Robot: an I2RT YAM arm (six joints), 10 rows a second.
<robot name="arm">
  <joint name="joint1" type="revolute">
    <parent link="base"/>
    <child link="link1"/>
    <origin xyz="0 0 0.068" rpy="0 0 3.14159"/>
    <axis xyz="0 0 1"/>
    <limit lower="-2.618" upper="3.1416"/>
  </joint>
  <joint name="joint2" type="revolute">
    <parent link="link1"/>
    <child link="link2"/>
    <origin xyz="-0.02 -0.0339 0.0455" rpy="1.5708 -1.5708 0"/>
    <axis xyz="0 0 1"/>
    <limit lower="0" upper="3.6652"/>
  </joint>
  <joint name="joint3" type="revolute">
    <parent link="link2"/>
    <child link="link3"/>
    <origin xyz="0 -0.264 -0.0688" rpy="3.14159 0 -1.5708"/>
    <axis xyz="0 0 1"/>
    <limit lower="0" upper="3.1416"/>
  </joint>
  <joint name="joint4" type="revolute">
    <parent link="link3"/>
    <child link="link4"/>
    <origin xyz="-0.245 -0.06 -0.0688" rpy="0 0 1.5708"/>
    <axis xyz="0 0 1"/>
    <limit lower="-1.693" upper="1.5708"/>
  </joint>
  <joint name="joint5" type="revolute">
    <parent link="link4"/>
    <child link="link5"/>
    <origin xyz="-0.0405 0.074 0.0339" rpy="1.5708 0 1.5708"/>
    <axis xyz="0 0 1"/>
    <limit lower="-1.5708" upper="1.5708"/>
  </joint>
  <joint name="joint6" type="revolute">
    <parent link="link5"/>
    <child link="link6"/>
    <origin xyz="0.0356 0 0.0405" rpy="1.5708 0 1.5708"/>
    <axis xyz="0 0 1"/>
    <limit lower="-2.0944" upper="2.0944"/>
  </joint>
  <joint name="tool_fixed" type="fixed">
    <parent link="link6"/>
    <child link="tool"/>
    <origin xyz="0 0 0" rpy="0 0 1.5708"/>
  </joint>
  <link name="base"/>
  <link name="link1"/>
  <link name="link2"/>
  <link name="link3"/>
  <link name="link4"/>
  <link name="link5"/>
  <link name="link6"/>
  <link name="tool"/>
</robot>
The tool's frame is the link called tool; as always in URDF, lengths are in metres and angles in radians.
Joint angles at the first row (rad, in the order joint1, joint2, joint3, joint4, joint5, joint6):
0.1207, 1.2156, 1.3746, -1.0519, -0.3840, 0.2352
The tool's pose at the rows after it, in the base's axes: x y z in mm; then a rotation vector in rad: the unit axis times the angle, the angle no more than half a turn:
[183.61, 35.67, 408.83, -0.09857, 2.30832, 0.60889]
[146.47, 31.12, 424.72, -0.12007, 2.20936, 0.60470]
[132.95, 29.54, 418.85, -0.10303, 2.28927, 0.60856]
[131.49, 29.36, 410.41, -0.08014, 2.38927, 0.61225]
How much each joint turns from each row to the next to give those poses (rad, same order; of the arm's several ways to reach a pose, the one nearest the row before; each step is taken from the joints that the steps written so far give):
0.0000, -0.1442, 0.0206, -0.0008, 0.0012, -0.0267
-0.0004, -0.1190, -0.0003, -0.0195, -0.0004, 0.0000
0.0005, -0.0222, 0.0000, -0.1022, 0.0000, 0.0000
-0.0001, 0.0157, -0.0004, -0.0843, 0.0000, 0.0000

